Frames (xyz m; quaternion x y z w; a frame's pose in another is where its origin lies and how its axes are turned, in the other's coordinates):
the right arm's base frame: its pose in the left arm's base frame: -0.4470 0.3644 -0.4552 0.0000 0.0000 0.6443 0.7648
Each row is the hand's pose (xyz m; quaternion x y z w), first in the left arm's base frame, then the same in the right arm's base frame.
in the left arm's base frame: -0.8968 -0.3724 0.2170 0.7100 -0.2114 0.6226 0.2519
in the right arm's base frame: -0.8025 0.3182 0.6722 0.4068 -0.6192 0.3139 0.5938
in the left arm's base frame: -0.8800 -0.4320 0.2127 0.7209 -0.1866 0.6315 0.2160
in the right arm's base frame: -0.8584 0.2915 0.6679 0.4311 -0.6072 0.3438 0.5721
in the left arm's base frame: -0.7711 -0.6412 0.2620 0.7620 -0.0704 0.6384 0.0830
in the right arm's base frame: -1.0460 0.1487 0.7172 0.5374 -0.5448 0.4348 0.4748
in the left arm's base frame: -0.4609 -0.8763 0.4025 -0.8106 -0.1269 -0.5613 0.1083
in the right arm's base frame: -1.2250 -0.1970 0.8577 0.7017 -0.4252 0.4991 0.2788
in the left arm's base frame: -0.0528 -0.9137 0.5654 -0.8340 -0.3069 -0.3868 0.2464
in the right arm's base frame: -1.1926 -0.6055 1.0206 0.8355 -0.3026 0.4546 0.0608
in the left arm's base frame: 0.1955 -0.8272 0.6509 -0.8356 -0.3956 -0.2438 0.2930
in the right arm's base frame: -1.0652 -0.8355 1.1061 -0.8939 0.2358 -0.3752 0.0670
